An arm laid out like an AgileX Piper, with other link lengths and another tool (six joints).
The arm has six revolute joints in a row. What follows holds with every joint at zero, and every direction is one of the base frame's. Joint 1 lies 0.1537 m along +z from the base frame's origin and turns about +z. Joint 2 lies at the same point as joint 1 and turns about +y. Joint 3 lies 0.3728 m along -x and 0.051 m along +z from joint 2 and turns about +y. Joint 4 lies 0.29 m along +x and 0.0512 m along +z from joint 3 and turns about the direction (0.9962, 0, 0.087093). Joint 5 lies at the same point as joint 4 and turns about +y. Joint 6 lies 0.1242 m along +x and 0.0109 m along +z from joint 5 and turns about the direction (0.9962, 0, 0.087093). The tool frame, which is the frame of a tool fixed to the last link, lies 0.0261 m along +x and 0.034 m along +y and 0.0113 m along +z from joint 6; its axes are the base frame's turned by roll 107.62, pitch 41.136 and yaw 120.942 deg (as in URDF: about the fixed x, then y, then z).
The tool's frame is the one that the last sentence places.
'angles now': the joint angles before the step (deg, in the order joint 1, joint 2, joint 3, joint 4, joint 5, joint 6). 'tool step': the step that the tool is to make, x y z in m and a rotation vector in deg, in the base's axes. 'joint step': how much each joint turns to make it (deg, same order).
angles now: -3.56 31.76 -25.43 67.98 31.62 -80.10
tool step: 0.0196 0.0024 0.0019 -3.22 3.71 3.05
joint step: 0.00 6.01 -3.25 -2.87 2.94 -0.85
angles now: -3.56 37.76 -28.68 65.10 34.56 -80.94
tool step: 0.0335 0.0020 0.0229 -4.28 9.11 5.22
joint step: -0.01 10.22 -11.07 -12.27 9.22 9.11
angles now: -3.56 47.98 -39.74 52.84 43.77 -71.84
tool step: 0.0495 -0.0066 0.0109 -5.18 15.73 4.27
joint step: 0.00 13.77 -13.85 -13.40 13.58 10.89
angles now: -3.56 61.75 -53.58 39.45 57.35 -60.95
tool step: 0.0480 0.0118 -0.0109 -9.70 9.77 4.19
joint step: 7.60 11.68 -10.65 -14.11 5.29 9.31
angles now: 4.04 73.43 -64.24 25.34 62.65 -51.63
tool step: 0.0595 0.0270 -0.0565 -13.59 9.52 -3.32
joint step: 9.74 13.45 -6.11 -17.98 0.01 16.99
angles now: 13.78 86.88 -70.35 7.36 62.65 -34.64
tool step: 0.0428 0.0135 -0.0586 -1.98 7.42 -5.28
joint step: 0.82 10.54 -1.94 -1.51 -1.59 6.52
